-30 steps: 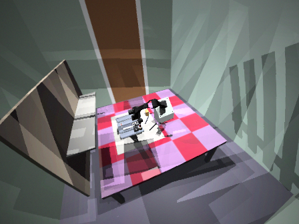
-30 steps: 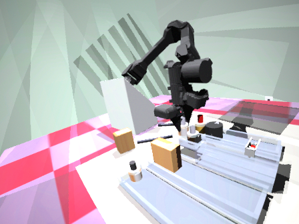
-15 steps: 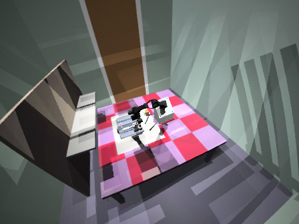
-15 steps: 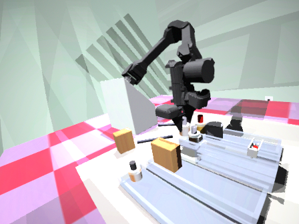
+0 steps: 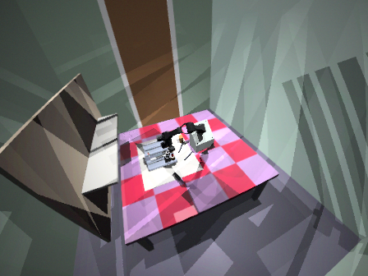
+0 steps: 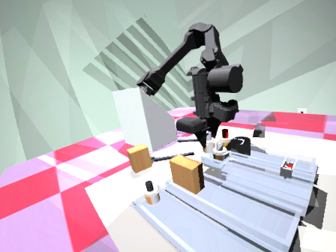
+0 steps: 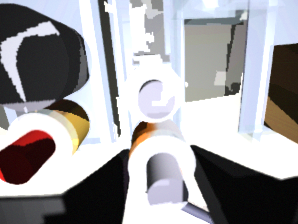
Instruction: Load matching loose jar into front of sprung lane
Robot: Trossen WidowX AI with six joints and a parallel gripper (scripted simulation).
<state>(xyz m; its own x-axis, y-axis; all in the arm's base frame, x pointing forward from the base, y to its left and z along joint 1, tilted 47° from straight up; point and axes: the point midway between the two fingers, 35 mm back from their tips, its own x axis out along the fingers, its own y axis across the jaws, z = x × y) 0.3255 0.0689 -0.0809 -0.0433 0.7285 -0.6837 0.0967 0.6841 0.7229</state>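
Now: gripper tip 14 cm short of the pusher plate, 4 cm to the left of it and 1 cm above it.
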